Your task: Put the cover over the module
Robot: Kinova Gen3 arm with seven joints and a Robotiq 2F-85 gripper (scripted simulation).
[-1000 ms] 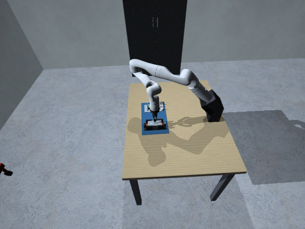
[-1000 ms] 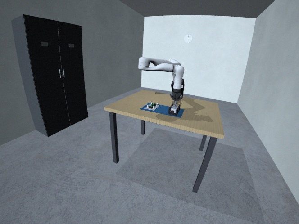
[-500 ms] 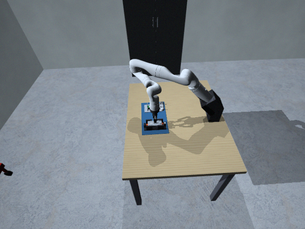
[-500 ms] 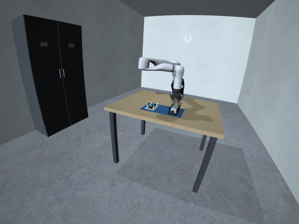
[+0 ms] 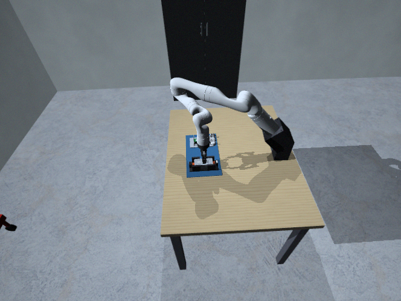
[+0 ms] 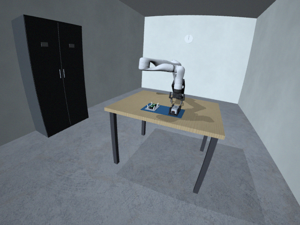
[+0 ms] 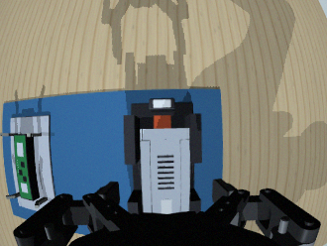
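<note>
Right now my hand is 60 mm above the light grey cover.
</note>
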